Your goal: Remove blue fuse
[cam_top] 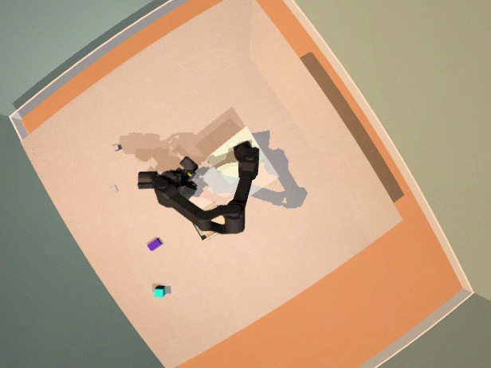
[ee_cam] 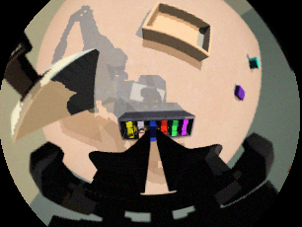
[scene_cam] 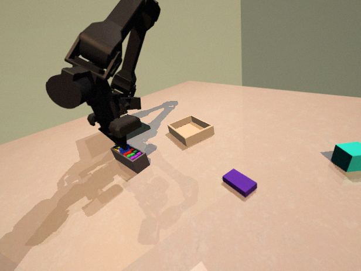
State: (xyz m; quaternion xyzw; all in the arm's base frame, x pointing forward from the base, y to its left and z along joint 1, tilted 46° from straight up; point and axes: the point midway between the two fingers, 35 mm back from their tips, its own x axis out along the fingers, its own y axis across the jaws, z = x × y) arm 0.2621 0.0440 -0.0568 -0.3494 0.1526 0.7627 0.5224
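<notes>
The tan tray is 20 mm behind my gripper tip, 210 mm to the left of it and 40 mm below it. From my gripper tip the other things lie so: teal cube: 320 mm ahead, 380 mm to the left, 30 mm below; purple flat block: 240 mm ahead, 190 mm to the left, 40 mm below; blue fuse: 10 mm below.
</notes>
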